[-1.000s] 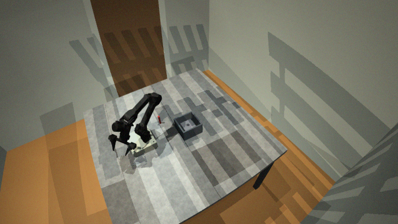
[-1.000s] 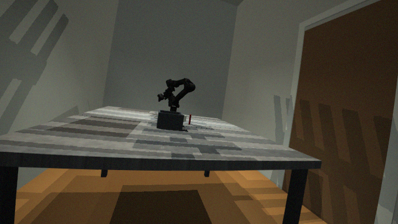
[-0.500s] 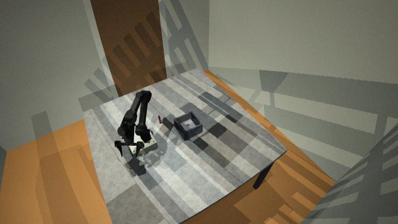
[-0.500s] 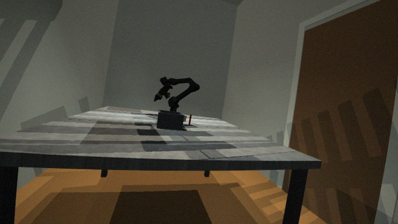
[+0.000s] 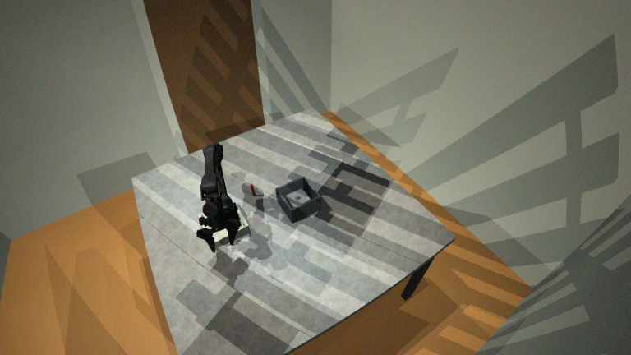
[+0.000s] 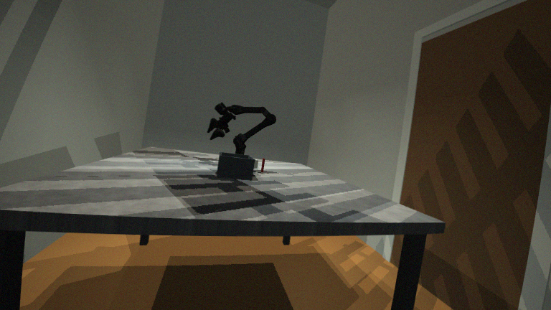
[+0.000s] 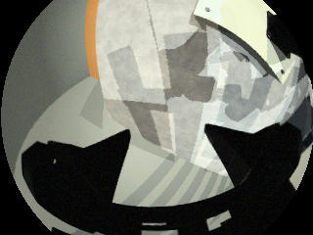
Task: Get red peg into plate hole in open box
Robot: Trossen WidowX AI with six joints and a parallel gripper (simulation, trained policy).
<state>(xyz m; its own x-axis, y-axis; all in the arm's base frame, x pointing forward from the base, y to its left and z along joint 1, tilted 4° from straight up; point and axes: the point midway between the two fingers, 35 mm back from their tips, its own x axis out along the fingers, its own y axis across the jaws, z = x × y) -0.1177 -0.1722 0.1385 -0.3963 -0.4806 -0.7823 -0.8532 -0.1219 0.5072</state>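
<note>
The red peg is 330 mm ahead of my gripper tip, 280 mm to the left of it and 120 mm below it. From my gripper tip the other things lie so: dark box 450 mm ahead, 70 mm to the left, 130 mm below; pale plate 450 mm ahead, 70 mm to the left, 110 mm below.
</note>
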